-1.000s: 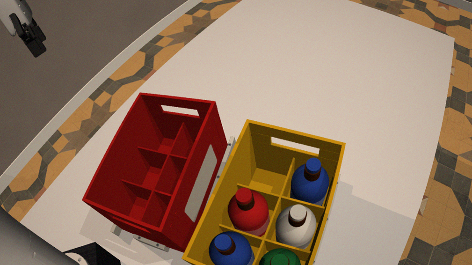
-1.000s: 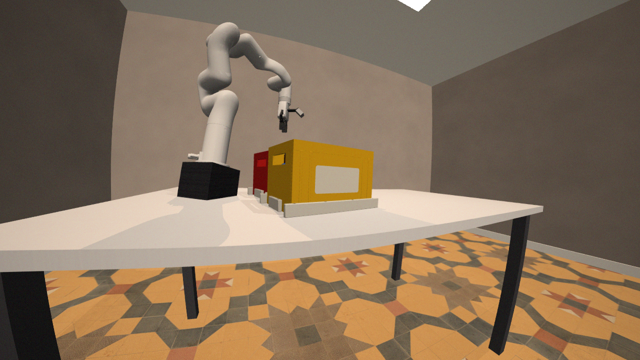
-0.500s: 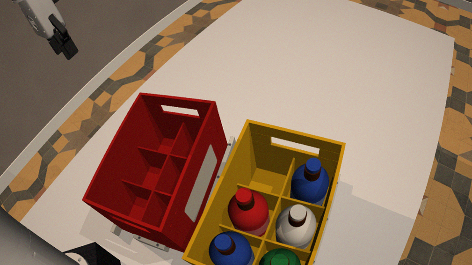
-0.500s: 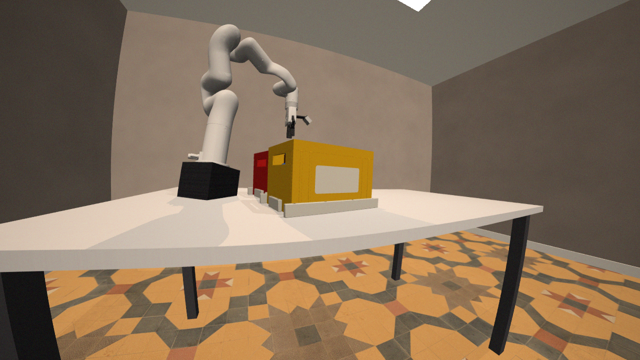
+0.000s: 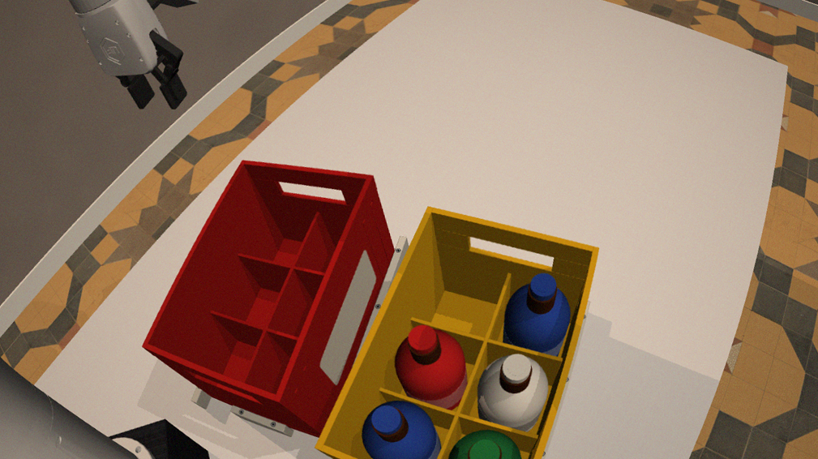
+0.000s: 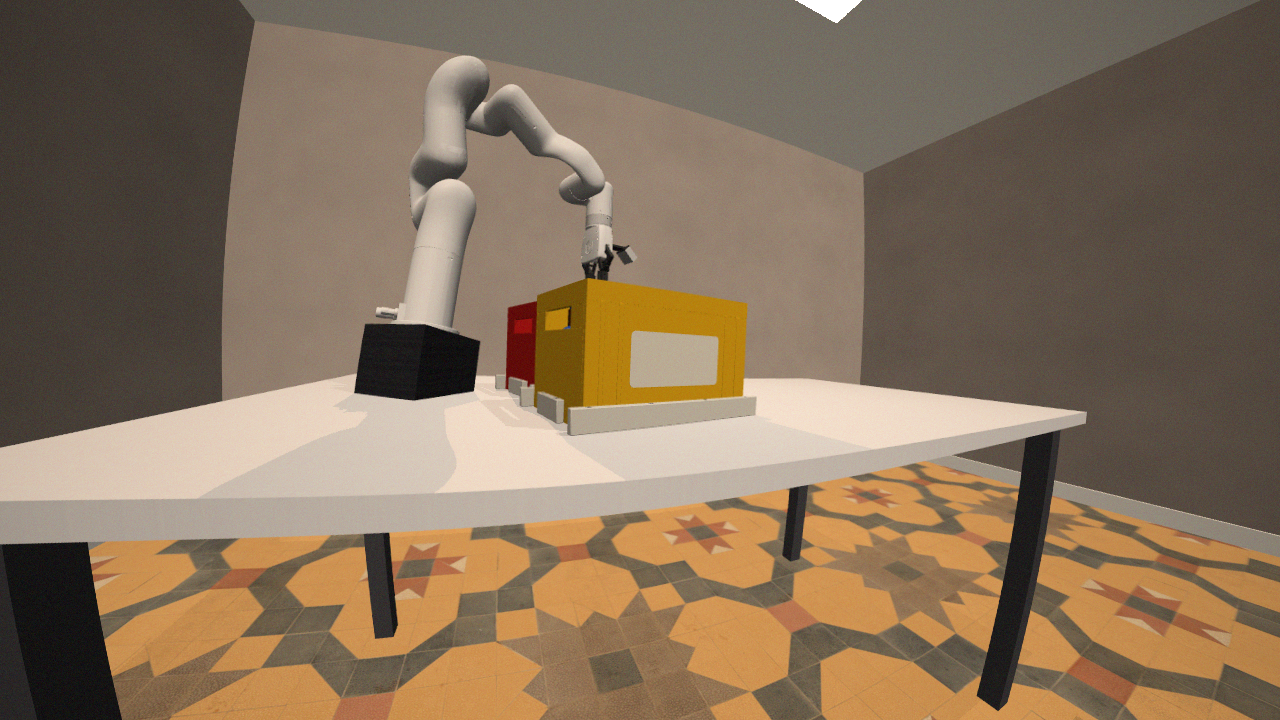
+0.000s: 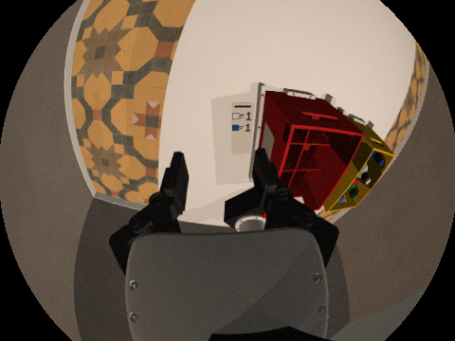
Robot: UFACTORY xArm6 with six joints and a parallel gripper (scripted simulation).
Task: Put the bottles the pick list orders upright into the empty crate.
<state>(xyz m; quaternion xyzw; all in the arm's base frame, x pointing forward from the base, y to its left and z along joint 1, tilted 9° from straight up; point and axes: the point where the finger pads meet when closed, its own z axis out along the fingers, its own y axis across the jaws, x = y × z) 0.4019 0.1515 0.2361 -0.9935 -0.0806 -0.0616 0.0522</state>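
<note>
The white bottle lies 510 mm to the right of my hand, 200 mm below it and 110 mm behind it. From my hand the other things lie so: pick list: 280 mm below, 110 mm behind, 80 mm to the right; then red crate: 220 mm to the right, 200 mm below, 110 mm behind; then red bottle: 420 mm to the right, 200 mm below, 110 mm behind.
</note>
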